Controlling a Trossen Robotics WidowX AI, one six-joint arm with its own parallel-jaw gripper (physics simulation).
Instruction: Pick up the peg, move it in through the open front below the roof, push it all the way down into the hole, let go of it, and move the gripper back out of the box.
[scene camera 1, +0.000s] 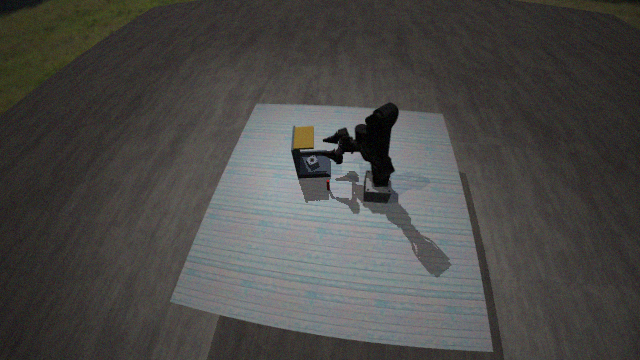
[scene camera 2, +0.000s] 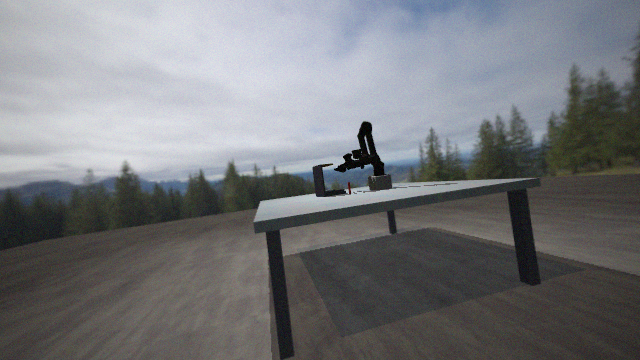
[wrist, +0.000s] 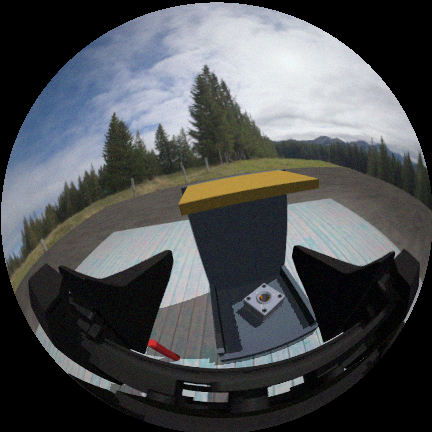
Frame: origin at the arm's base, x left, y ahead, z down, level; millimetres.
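Where they show: gripper, between the fingertips: (scene camera 1: 321, 146) (scene camera 2: 335, 168) (wrist: 234, 255); arm's base, origin of its link: (scene camera 1: 380, 180) (scene camera 2: 379, 175).
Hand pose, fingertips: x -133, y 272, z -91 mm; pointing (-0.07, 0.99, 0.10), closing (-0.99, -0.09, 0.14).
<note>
Each offset is from my fingertips to the top centre of the thing. Level surfaces: height alone.
The red peg @[dx +119, dy -28, dz +109 mm] (scene camera 1: 328, 185) (scene camera 2: 349, 188) (wrist: 164, 350) stands upright on the table beside the box, near its front corner. The box has a dark back wall (scene camera 2: 318, 181) (wrist: 240, 240), a yellow roof @[dx -33, dy +52, dz -35 mm] (scene camera 1: 303, 137) (wrist: 245, 192) and a dark floor with low side rims. A light square block with a hole @[dx -43, dy +60, dz +148 mm] (scene camera 1: 312, 161) (wrist: 264, 298) sits on the box floor, turned at an angle. My gripper (scene camera 1: 328, 146) (scene camera 2: 338, 170) is open and empty, in the air in front of the box, above the peg's height. In the wrist view its two fingers stand wide apart, left and right of the box.
The table @[dz +189 mm] (scene camera 1: 320, 270) (scene camera 2: 400, 196) has a pale striped top. The arm's base block (scene camera 1: 377, 194) (scene camera 2: 380, 182) stands on it, to the right of the box in both scene views. Shadows of the arm and box lie on the table top.
</note>
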